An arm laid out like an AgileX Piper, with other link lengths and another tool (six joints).
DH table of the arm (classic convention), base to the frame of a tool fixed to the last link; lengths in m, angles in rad. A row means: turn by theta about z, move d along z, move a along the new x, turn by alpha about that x. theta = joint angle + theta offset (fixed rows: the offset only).
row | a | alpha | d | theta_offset
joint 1 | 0 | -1.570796 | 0.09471 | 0
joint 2 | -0.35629 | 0 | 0 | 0.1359
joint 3 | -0.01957 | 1.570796 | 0 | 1.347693
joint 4 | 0 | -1.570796 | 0.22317 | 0
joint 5 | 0 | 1.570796 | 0 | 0
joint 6 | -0.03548 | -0.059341 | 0.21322 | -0.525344
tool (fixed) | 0 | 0 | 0.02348 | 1.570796
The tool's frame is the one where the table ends.
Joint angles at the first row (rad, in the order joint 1, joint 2, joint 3, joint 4, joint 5, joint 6):
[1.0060 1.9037 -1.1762 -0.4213 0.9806 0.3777]
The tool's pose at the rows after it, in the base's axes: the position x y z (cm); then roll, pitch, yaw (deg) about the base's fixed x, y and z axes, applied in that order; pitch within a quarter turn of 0, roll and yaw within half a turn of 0:
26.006 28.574 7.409 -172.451 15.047 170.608
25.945 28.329 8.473 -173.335 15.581 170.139
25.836 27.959 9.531 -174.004 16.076 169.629
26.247 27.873 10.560 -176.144 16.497 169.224
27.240 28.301 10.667 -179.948 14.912 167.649
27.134 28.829 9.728 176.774 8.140 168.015
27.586 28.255 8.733 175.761 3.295 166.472
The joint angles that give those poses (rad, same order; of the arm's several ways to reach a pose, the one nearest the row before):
[1.0060 1.8848 -1.1763 -0.4195 0.9898 0.3778]
[1.0060 1.8562 -1.1762 -0.4194 1.0021 0.3777]
[1.0060 1.8272 -1.1763 -0.4195 1.0189 0.3777]
[0.9892 1.7985 -1.1744 -0.4146 1.0022 0.3596]
[0.9386 1.7942 -1.1745 -0.3646 0.9387 0.3111]
[0.8571 1.8085 -1.1745 -0.1921 0.8851 0.1300]
[0.7834 1.8319 -1.1745 -0.0788 0.8777 0.0207]

